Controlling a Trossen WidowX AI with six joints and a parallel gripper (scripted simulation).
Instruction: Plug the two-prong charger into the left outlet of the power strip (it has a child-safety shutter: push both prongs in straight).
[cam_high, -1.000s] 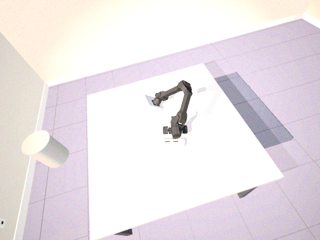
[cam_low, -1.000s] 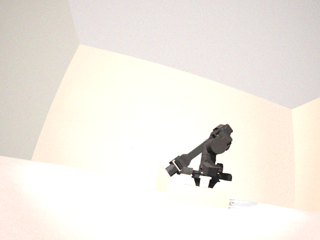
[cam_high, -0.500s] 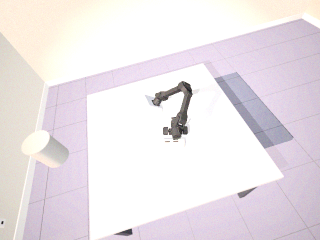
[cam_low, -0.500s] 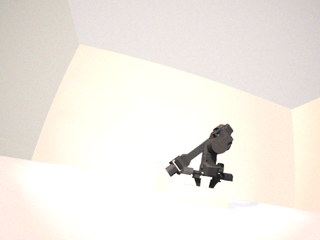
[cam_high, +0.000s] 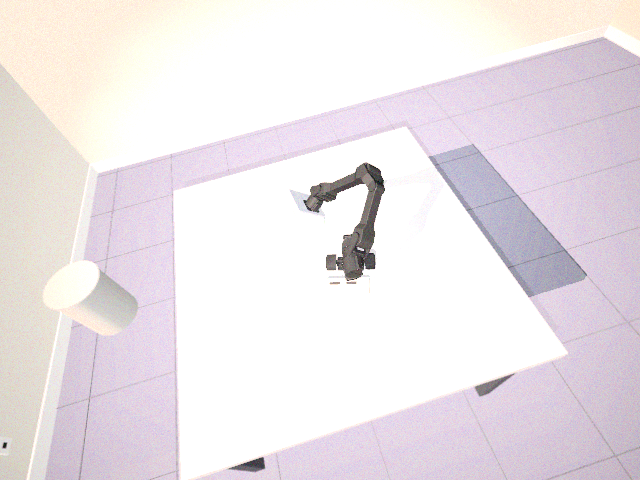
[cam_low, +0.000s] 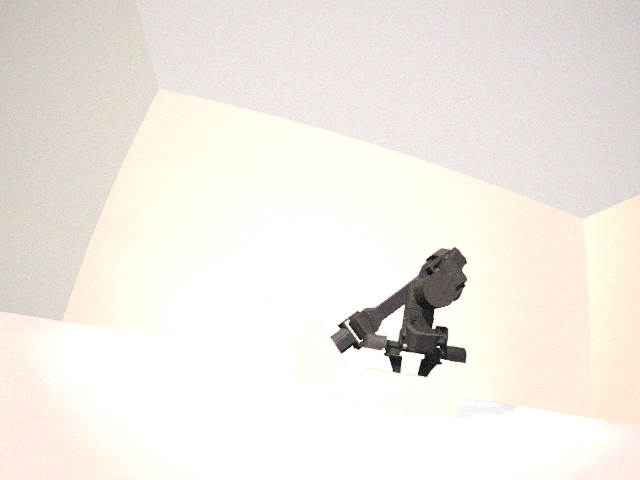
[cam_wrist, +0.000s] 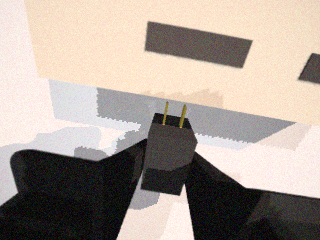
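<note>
The two-prong charger lies 2 cm ahead of my gripper tip, 1 cm to the right of it and 1 cm above it.
</note>
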